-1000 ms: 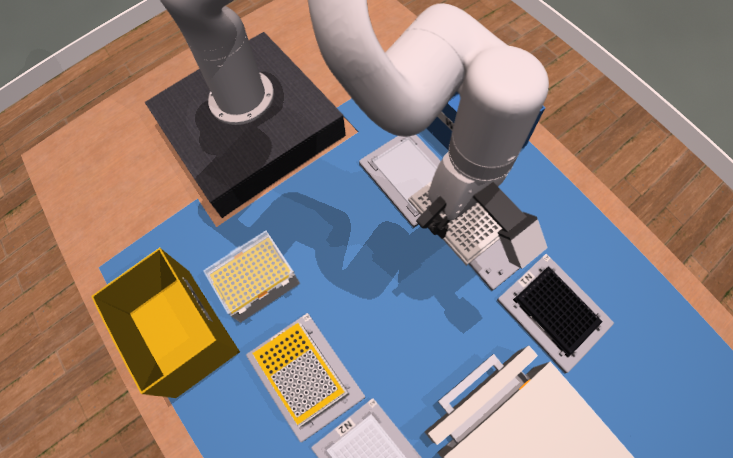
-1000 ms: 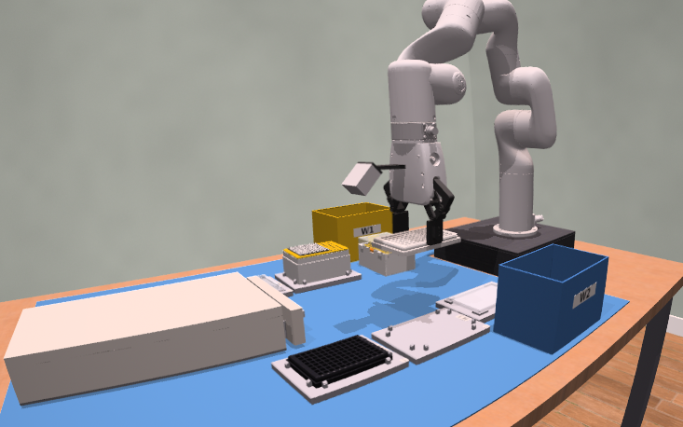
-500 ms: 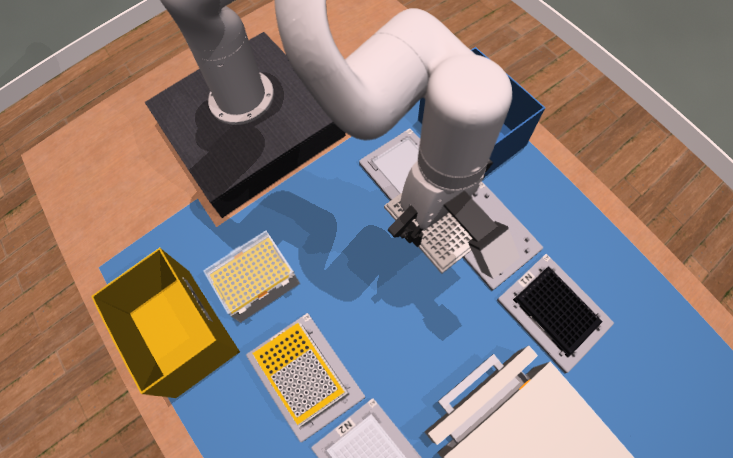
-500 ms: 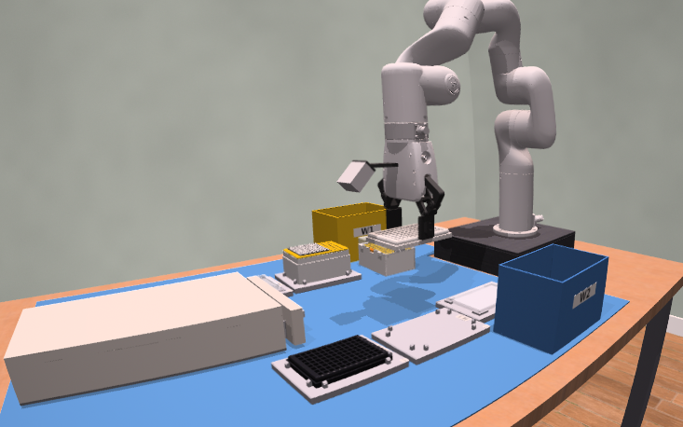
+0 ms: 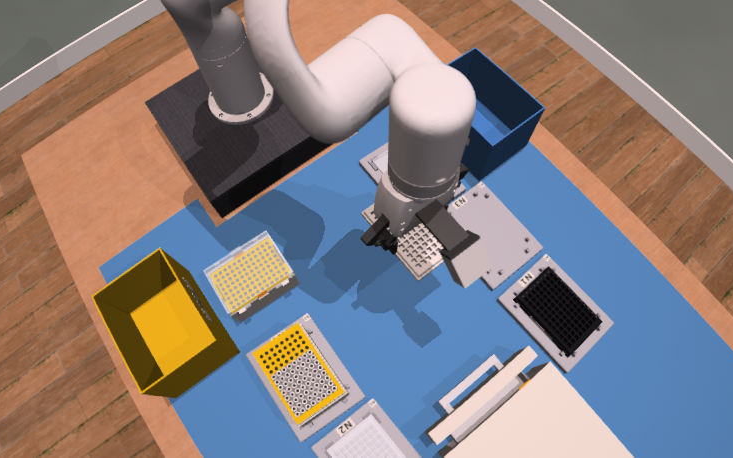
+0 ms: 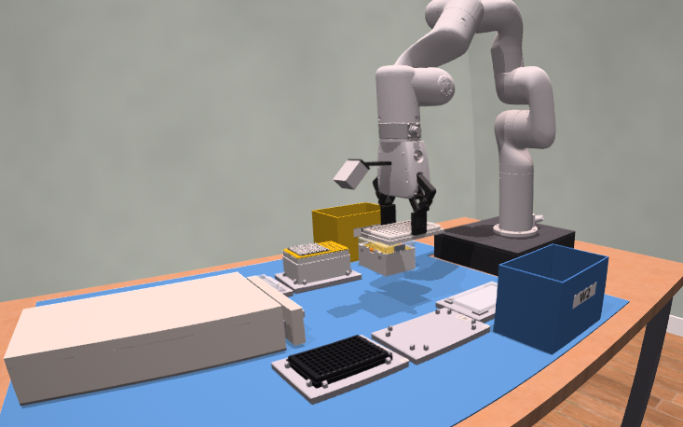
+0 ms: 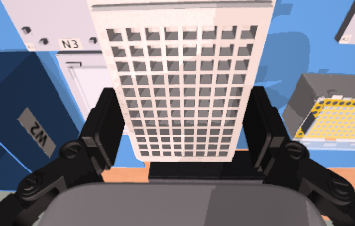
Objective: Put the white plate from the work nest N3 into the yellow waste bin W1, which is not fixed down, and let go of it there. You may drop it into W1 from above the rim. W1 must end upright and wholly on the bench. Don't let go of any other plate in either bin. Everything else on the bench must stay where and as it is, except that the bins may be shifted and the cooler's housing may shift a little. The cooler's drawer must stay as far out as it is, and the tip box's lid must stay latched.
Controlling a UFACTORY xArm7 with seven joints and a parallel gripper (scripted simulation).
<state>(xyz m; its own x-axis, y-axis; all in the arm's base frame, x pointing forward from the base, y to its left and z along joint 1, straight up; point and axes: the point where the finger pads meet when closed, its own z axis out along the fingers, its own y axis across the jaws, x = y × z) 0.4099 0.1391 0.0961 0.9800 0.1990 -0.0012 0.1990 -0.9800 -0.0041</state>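
Right now my hand is 40 cm to the left of the yellow bin W1, 12 cm above it and 6 cm past it. From my hand the other things lie so: flat white lid: 14 cm below, 14 cm behind, 8 cm to the left; nest N3: 15 cm to the left, 15 cm below, 2 cm ahead; white plate: 1 cm below.
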